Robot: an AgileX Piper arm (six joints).
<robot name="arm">
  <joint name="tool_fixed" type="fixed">
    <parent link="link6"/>
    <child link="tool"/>
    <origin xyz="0 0 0" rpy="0 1.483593 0"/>
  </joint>
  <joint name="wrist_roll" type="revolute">
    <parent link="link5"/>
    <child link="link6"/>
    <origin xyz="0.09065 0 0.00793" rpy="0 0 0"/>
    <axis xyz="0.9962 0 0.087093"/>
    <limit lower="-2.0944" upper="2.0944"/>
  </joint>
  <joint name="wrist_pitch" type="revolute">
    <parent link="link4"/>
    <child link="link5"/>
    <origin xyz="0 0 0" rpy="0 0 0"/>
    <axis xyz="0 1 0"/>
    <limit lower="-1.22" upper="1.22"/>
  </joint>
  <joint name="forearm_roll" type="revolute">
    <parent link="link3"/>
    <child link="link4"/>
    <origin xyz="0.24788 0 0.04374" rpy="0 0 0"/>
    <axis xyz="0.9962 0 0.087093"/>
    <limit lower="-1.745" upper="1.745"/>
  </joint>
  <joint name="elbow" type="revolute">
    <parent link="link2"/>
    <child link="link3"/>
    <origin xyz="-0.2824 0 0.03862" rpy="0 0 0"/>
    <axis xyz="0 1 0"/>
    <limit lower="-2.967" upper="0"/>
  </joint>
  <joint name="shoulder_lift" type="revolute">
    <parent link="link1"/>
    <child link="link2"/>
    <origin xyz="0 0 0" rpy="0 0 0"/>
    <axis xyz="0 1 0"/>
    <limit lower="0" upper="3.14"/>
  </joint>
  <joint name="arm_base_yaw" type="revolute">
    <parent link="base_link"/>
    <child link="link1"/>
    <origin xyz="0 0 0.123" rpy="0 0 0"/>
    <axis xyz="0 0 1"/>
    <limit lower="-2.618" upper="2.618"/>
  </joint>
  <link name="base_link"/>
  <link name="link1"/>
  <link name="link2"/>
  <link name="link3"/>
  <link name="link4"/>
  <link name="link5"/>
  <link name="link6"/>
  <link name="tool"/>
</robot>
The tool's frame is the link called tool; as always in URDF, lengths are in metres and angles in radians.
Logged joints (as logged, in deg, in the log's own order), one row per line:
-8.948 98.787 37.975 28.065 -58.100 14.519
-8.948 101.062 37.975 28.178 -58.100 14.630
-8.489 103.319 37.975 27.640 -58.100 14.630
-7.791 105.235 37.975 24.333 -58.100 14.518
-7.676 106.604 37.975 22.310 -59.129 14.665
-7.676 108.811 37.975 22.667 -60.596 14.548
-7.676 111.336 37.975 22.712 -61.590 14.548
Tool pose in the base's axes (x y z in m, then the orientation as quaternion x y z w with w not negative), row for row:
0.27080 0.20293 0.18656 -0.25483 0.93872 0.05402 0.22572
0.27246 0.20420 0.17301 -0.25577 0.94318 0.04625 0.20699
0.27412 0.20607 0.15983 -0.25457 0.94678 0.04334 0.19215
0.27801 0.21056 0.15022 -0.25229 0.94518 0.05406 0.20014
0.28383 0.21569 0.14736 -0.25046 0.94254 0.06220 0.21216
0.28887 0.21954 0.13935 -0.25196 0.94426 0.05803 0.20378
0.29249 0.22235 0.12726 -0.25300 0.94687 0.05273 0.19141
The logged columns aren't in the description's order. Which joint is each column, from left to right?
Columns, left to right: forearm_roll, shoulder_lift, arm_base_yaw, wrist_pitch, elbow, wrist_roll.
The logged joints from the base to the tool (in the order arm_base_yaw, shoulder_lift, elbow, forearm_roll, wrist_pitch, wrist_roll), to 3 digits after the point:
37.975 98.787 -58.100 -8.948 28.065 14.519
37.975 101.062 -58.100 -8.948 28.178 14.630
37.975 103.319 -58.100 -8.489 27.640 14.630
37.975 105.235 -58.100 -7.791 24.333 14.518
37.975 106.604 -59.129 -7.676 22.310 14.665
37.975 108.811 -60.596 -7.676 22.667 14.548
37.975 111.336 -61.590 -7.676 22.712 14.548

